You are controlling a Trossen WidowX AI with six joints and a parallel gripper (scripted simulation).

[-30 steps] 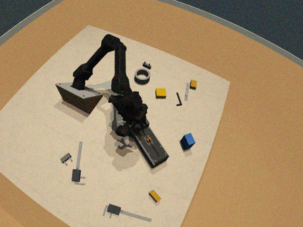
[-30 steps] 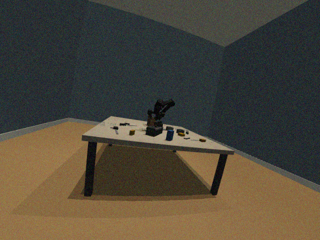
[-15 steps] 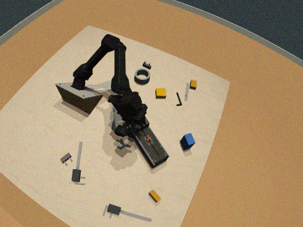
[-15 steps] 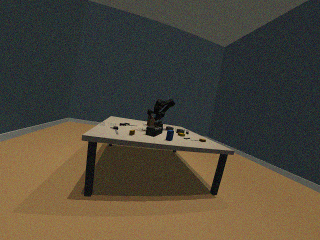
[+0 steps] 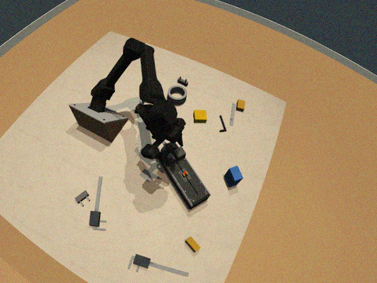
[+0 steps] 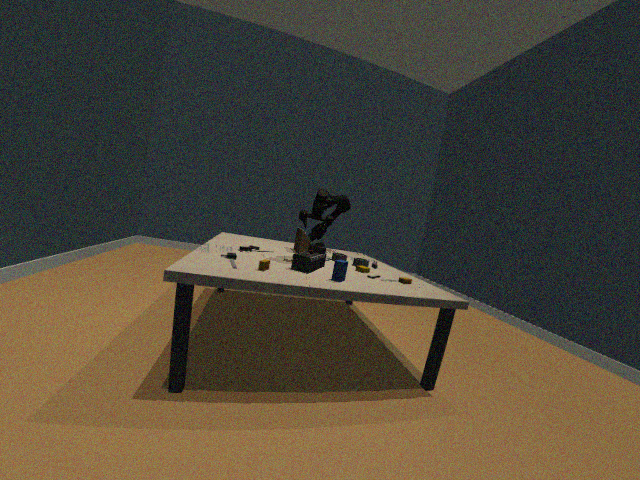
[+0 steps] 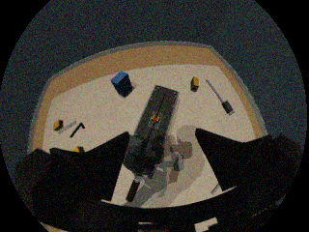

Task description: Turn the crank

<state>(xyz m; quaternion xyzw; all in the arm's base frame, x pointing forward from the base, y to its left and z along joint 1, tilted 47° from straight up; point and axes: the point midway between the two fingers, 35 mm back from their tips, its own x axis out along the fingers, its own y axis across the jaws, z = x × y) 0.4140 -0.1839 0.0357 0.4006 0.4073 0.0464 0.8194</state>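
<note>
My gripper tip is now 10 cm past the crank handle, 9 cm to the right of it and 8 cm above it. From my gripper tip the other things lie so: yellow block (33 cm to the left, 18 cm below, 1 cm ahead); red pointer (11 cm below, 5 cm ahead, 1 cm to the right); blue cube (25 cm ahead, 15 cm below, 7 cm to the left).
</note>
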